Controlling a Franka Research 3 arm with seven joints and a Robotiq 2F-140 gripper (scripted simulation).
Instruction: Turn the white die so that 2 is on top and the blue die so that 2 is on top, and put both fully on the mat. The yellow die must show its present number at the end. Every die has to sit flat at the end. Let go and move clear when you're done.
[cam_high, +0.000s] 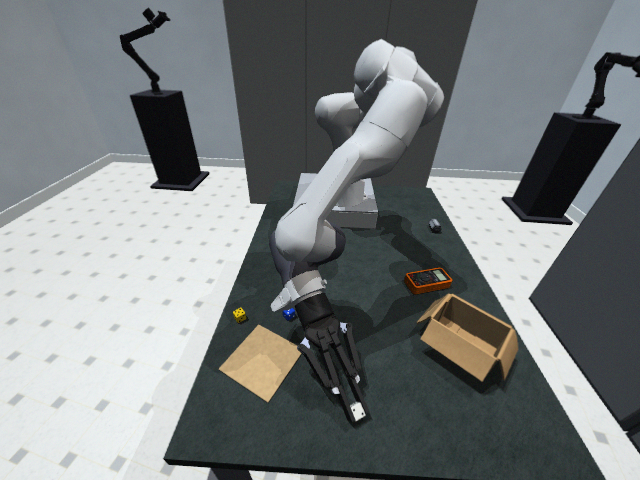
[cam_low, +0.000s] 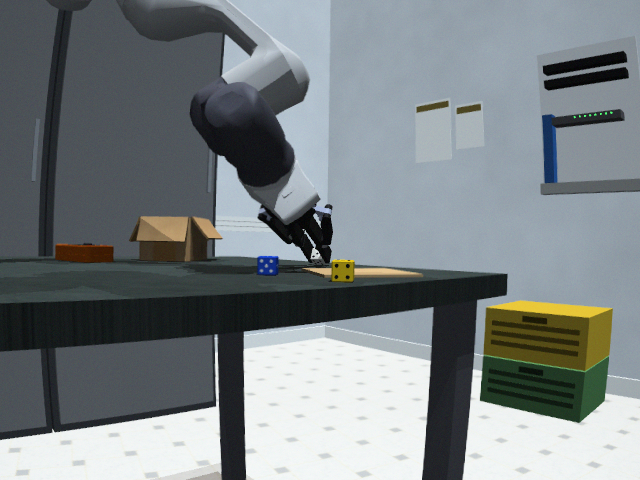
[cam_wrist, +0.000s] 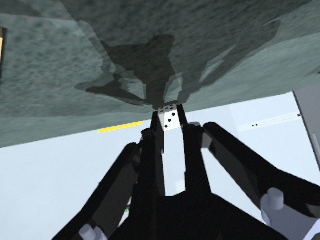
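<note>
The white die lies 2 cm ahead of my hand, 1 cm to the left of it and 1 cm below it. From my hand the other things lie so: tan mat (20 cm to the right, 8 cm behind, 3 cm below); then blue die (21 cm behind, 17 cm to the right, 2 cm below); then cardboard box (27 cm to the left, 17 cm behind, 1 cm above).
</note>
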